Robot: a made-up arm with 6 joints.
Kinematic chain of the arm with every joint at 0, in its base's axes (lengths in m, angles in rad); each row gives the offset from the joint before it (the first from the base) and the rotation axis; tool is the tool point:
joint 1: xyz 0 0 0.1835 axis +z
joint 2: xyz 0 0.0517 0 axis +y
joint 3: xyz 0 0 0.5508 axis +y
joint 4: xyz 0 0 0.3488 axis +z
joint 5: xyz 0 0 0 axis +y
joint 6: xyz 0 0 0.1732 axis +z
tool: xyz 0 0 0
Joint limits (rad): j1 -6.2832..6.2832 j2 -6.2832..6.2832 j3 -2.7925..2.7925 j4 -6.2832..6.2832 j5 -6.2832..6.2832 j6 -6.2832..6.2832
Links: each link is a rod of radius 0.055 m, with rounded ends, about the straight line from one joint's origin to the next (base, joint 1, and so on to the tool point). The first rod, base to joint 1, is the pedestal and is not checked.
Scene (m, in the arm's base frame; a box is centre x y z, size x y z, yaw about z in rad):
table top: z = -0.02
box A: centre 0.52 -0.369 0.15 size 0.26 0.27 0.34 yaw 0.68
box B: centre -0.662 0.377 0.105 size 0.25 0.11 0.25 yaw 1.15
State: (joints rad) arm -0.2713 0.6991 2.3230 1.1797 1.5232 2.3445
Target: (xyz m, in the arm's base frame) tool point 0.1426 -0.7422 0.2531
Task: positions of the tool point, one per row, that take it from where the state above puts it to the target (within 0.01 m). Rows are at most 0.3 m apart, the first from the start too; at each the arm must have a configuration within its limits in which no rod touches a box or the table.
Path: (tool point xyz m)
1: 0.3902 0.0935 0.3479
2: 0.3690 0.0818 0.4605
3: 0.3114 0.0891 0.5676
4: 0.2224 0.1224 0.6542
5: 0.1125 0.1847 0.7057
6: -0.0035 0.2730 0.7105
7: 0.1559 0.1468 0.7634
8: 0.2771 -0.0335 0.7632
9: 0.3388 -0.2435 0.7074
10: 0.3316 -0.4523 0.5985
11: 0.2603 -0.6276 0.4433
12: 0.1426 -0.7422 0.2531

